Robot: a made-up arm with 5 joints.
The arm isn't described. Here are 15 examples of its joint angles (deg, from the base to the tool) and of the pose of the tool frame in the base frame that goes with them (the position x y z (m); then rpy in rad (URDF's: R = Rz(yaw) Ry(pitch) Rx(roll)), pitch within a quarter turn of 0, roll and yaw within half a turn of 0).
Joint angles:
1: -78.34 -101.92 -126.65 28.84 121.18
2: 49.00 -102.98 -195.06 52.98 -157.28
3: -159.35 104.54 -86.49 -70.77 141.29
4: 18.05 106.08 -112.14 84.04 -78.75
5: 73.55 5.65 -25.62 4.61 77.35
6: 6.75 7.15 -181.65 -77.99 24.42
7: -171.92 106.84 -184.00 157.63 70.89
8: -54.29 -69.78 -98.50 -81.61 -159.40
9: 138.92 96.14 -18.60 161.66 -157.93
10: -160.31 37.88 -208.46 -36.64 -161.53
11: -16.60 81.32 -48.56 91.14 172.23
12: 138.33 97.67 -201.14 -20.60 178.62
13: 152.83 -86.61 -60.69 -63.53 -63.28
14: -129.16 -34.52 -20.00 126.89 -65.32
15: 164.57 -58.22 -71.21 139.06 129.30
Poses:
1: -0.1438 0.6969 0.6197 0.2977 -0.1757 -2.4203
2: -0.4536 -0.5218 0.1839 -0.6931 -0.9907 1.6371
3: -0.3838 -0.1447 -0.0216 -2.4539 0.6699 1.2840
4: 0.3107 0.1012 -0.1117 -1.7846 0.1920 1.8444
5: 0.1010 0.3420 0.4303 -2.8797 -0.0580 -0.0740
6: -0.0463 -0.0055 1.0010 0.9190 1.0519 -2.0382
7: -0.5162 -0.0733 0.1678 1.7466 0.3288 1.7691
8: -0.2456 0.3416 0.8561 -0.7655 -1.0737 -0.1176
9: -0.0821 0.0716 0.3080 0.5624 0.9207 3.0943
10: -0.1235 -0.0442 0.9969 -0.1615 -0.4488 -2.4386
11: 0.1178 -0.0351 0.1203 0.1985 -0.9656 -0.5297
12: -0.4731 0.4211 0.5586 -0.0356 0.9757 2.3713
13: 0.3122 -0.1602 0.8267 -0.4898 0.2325 -1.6370
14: -0.0400 -0.0491 0.5210 -1.9072 0.4093 -0.8218
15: 0.0154 -0.0043 0.7797 3.0110 -0.1062 0.6225
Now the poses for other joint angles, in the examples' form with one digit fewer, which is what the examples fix.
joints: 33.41 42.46 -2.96 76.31 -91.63
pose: 0.020 0.013 0.337 -1.120 -0.026 2.142
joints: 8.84 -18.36 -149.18 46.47 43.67
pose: -0.004 -0.001 1.175 -0.853 -0.668 -1.912
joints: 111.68 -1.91 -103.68 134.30 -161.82
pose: -0.123 0.310 0.782 -2.972 -0.474 -1.551
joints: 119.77 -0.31 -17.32 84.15 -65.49
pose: -0.076 0.133 0.397 -2.016 0.390 -2.802
